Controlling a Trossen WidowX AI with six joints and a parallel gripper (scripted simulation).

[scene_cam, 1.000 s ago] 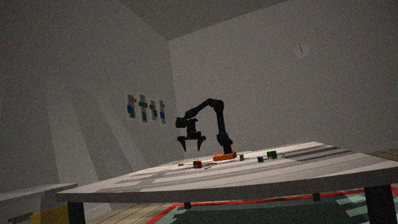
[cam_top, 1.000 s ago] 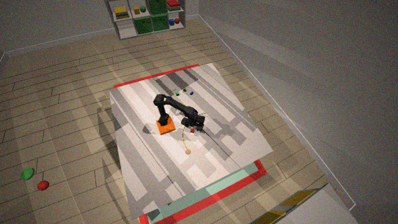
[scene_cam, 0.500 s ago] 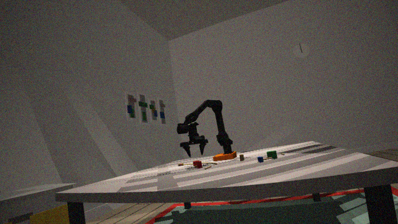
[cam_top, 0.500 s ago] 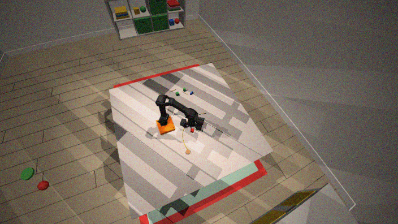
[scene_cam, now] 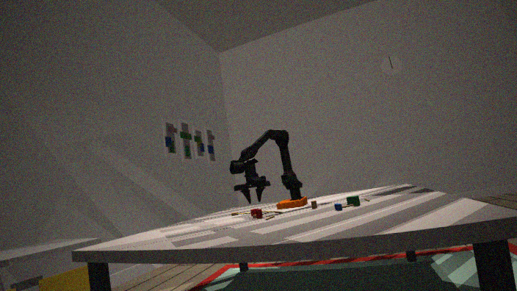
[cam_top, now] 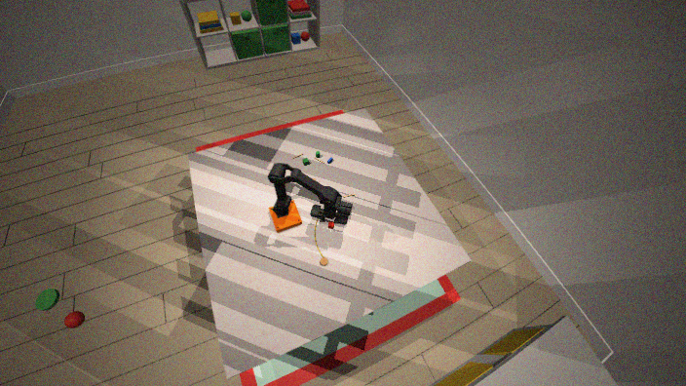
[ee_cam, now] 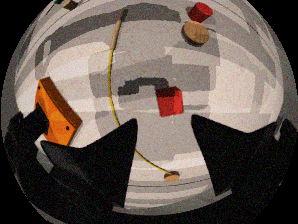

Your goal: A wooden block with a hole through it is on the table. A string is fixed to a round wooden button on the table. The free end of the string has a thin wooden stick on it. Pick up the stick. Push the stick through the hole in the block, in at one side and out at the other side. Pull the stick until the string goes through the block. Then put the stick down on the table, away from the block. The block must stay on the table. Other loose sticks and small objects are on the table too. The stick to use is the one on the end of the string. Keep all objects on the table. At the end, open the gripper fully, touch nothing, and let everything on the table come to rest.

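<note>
Now: the red wooden block 5 cm below my gripper tip and 1 cm ahead of it. Round my gripper tip: wooden disc (11 cm ahead, 5 cm to the left, 5 cm below); round wooden button (18 cm to the right, 9 cm behind, 5 cm below); loose stick (17 cm ahead, 14 cm to the left, 6 cm below).
</note>
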